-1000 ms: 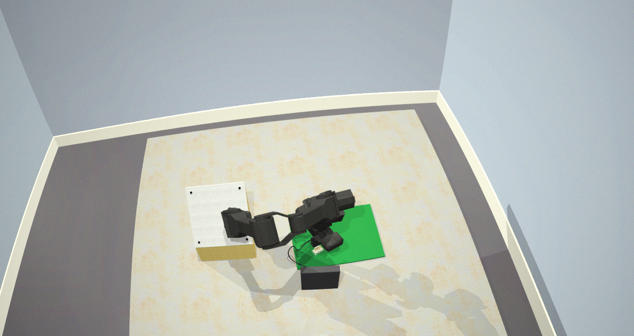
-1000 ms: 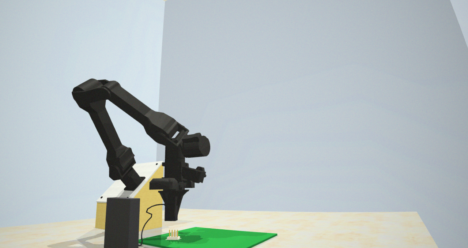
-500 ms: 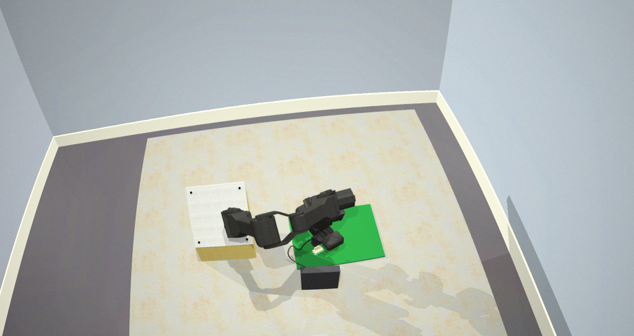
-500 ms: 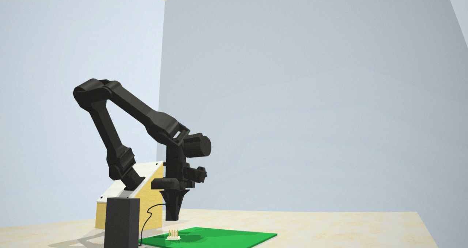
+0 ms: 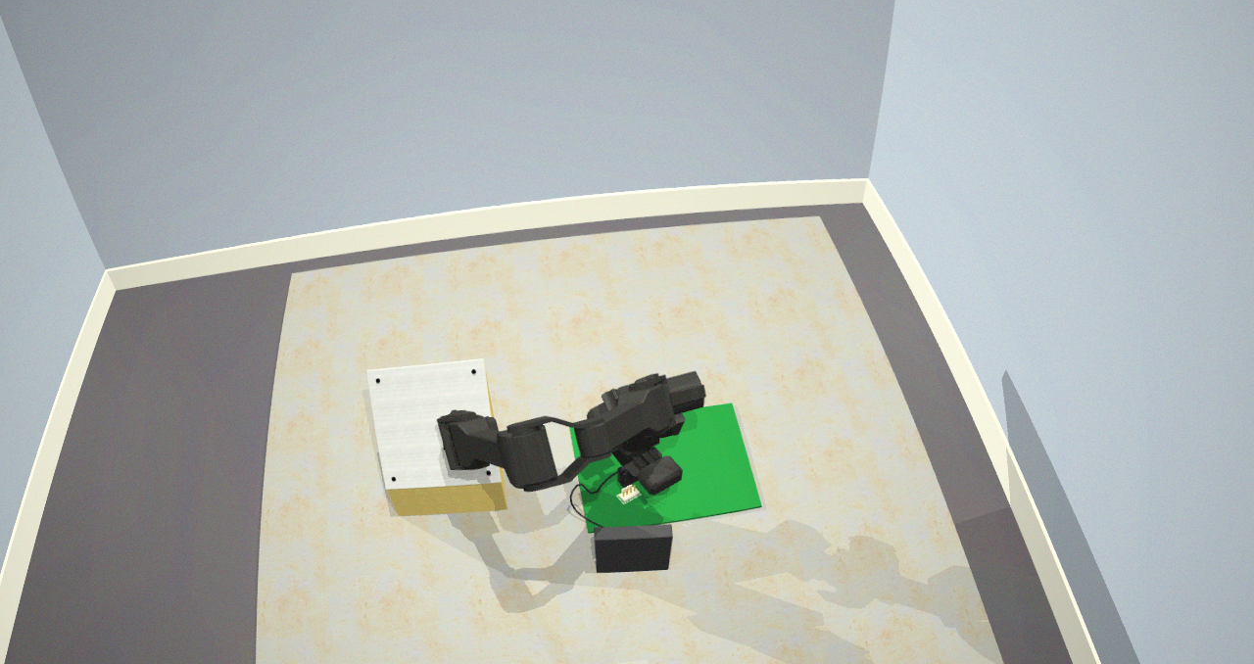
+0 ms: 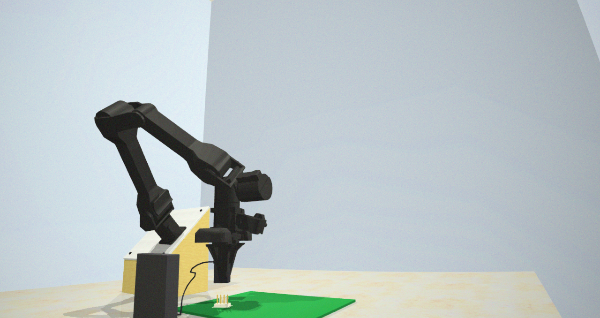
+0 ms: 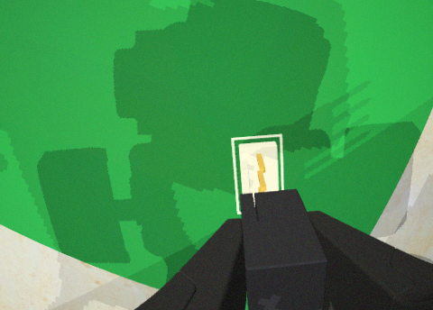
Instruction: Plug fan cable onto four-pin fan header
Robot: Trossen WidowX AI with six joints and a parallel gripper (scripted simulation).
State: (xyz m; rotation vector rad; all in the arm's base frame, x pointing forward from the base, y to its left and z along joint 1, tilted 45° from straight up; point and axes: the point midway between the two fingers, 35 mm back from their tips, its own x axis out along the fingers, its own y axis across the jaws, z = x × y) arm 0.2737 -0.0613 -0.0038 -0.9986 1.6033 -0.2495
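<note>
Now: gripper tip 60 mm above the white four-pin header and 10 mm past it. Also, from my gripper tip: fan box: 140 mm to the right, 20 mm behind; green board: 80 mm below, 60 mm ahead, 50 mm to the left; dark fan plug: 10 mm behind, 10 mm above.
</note>
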